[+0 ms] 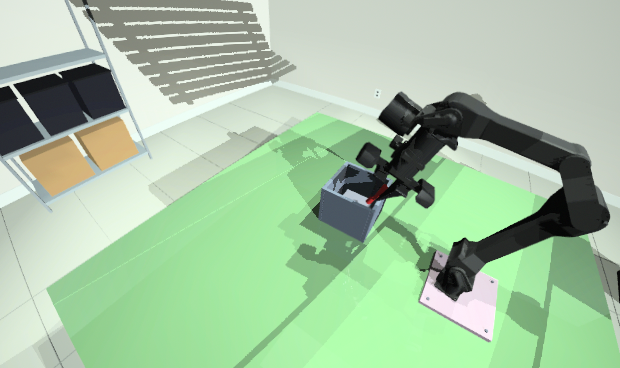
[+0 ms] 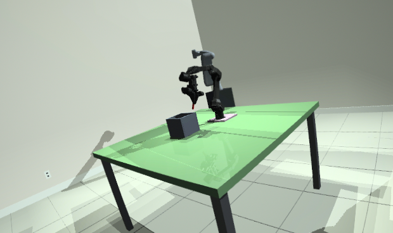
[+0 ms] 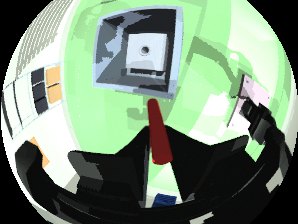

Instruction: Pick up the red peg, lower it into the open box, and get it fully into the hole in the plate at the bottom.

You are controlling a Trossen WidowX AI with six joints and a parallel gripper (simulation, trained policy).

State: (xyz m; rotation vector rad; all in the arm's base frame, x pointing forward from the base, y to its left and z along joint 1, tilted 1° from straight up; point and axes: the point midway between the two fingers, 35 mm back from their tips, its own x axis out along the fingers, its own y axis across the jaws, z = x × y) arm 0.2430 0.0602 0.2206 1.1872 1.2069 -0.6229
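My gripper tip is now 150 mm above the plate, 90 mm short of it and 70 mm to the left of it. The rest, counted from my gripper tip: red peg 10 mm to the right.
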